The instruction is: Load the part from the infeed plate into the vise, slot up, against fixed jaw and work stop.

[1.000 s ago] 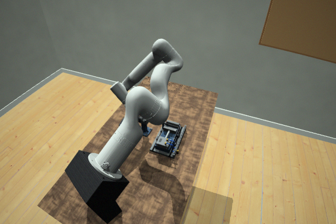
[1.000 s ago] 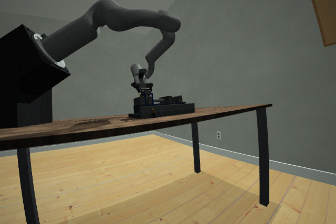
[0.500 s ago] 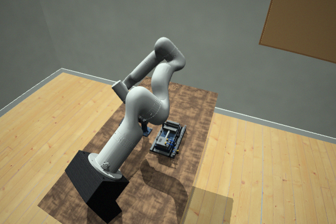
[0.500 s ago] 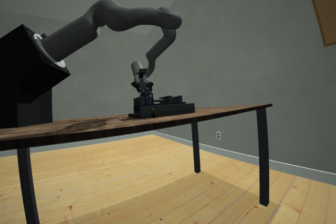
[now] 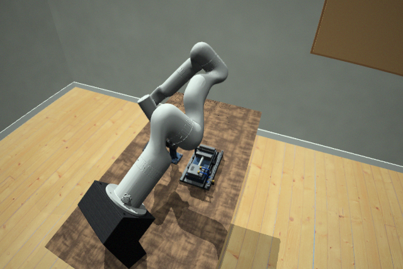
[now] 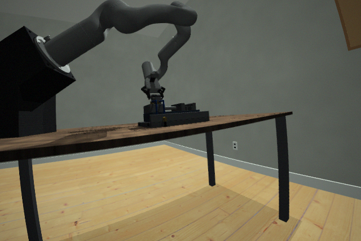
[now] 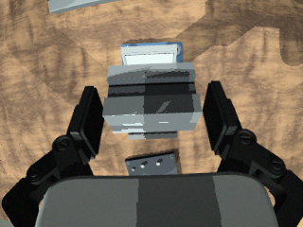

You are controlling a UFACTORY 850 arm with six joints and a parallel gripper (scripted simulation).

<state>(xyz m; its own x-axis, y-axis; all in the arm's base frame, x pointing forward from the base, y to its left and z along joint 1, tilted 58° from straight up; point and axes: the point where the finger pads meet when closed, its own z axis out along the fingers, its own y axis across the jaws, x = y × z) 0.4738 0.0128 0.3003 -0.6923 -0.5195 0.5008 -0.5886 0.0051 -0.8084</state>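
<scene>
Right now my hand is 1 cm to the left of the part and 1 cm above it. From my hand the other things lie so: cylinder rod (18 cm to the right, 13 cm behind, 9 cm below); work stop (18 cm to the right, 8 cm below, 3 cm behind); V-block post (11 cm below, 1 cm to the right).
</scene>
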